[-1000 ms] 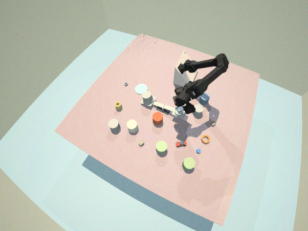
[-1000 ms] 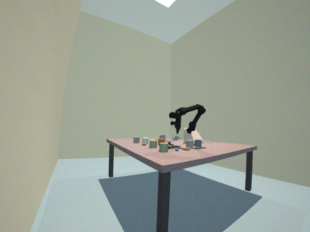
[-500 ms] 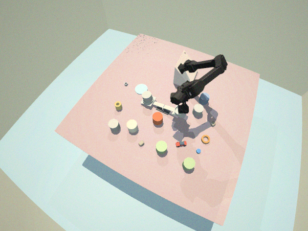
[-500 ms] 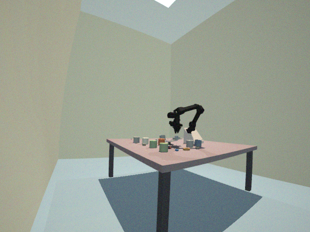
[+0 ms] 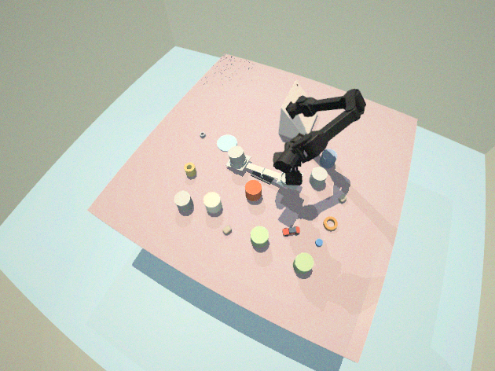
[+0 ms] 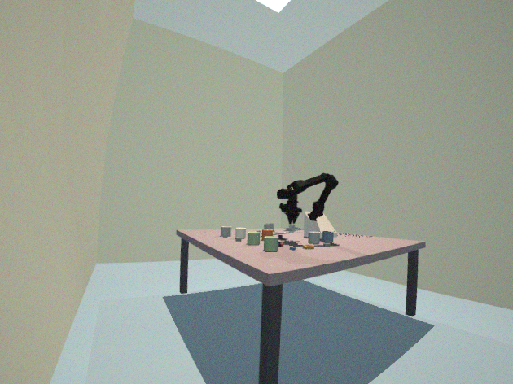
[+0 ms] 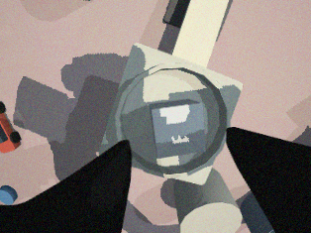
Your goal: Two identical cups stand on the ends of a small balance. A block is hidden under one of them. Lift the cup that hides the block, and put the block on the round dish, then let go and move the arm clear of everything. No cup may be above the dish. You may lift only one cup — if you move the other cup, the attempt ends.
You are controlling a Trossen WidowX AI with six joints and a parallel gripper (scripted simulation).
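Now: the round light-blue dish 370 mm to the right of my gripper tip, 110 mm below it and 80 mm behind it. The rest, counted from my gripper tip: orange cup (130 mm to the right, 110 mm ahead, 70 mm below); then toy car (190 mm ahead, 100 mm to the left, 100 mm below); then blue cup (220 mm behind, 100 mm to the left, 70 mm below).
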